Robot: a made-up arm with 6 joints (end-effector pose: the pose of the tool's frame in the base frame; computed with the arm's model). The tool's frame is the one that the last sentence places.
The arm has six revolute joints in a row. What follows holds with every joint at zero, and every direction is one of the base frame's.
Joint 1 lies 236.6 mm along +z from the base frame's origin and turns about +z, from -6.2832 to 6.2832 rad.
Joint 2 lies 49.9 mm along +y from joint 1 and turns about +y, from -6.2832 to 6.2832 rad.
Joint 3 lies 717.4 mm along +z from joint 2 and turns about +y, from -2.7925 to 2.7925 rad.
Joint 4 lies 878.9 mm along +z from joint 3 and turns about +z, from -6.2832 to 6.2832 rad.
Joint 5 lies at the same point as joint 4 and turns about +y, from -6.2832 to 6.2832 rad.
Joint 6 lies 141.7 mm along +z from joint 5 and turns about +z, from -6.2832 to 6.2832 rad.
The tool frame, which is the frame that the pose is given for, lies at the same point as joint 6; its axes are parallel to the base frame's.
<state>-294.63 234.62 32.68 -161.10 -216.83 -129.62</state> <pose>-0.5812 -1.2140 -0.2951 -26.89 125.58 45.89</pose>
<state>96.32 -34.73 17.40 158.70 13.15 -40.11</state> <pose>0.0203 -0.7426 1.7880 13.74 37.17 -141.59</pose>
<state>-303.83 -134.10 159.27 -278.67 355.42 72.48</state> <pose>-0.0783 -0.0473 0.6614 -28.92 -17.28 -147.94</pose>
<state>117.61 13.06 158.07 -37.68 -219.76 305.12</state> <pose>-0.0924 0.1886 0.1636 52.96 8.09 95.94</pose>
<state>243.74 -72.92 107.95 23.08 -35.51 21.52</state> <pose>0.0942 0.1510 1.3049 4.67 -13.51 -75.45</pose>
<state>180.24 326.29 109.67 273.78 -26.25 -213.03</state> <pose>-0.5763 -0.1149 1.0814 82.27 -19.52 -82.43</pose>
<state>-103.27 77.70 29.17 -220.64 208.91 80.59</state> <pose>-0.3181 -1.3718 0.1206 -24.86 -116.02 -102.80</pose>
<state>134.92 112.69 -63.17 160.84 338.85 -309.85</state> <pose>-1.0560 1.0120 0.5795 -48.20 -50.75 -15.38</pose>
